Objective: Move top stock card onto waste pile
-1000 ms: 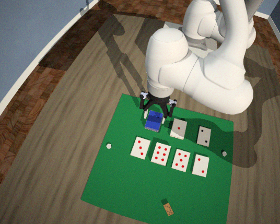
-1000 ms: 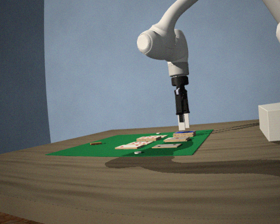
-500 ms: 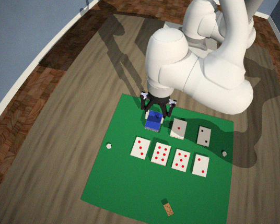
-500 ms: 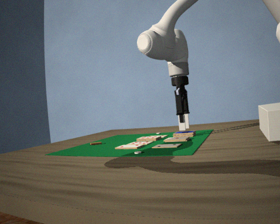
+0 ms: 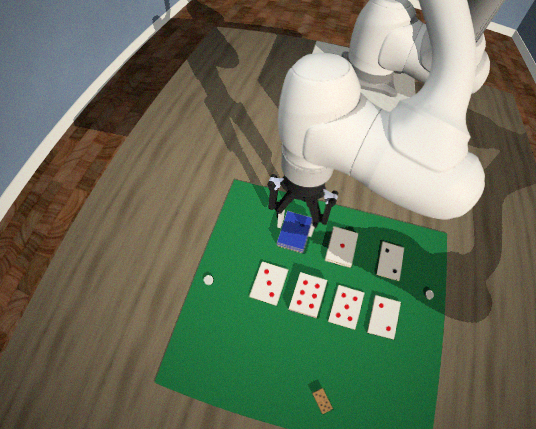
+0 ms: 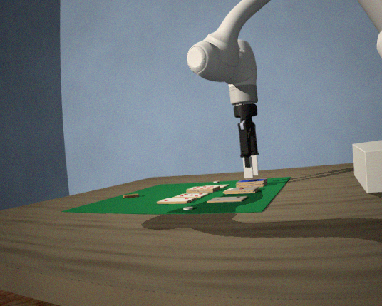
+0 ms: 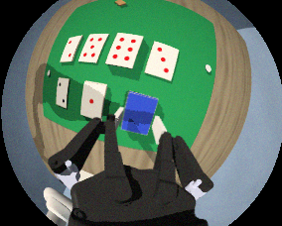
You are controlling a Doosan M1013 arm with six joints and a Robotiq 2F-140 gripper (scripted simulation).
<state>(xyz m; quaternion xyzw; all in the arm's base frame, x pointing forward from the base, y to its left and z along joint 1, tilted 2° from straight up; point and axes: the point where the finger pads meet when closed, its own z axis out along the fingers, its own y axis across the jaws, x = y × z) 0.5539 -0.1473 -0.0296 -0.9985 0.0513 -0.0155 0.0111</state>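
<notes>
Now: hand 4 cm above the card. The rest, counted from my hand: green mat: 17 cm ahead, 9 cm to the left, 7 cm below.
</notes>
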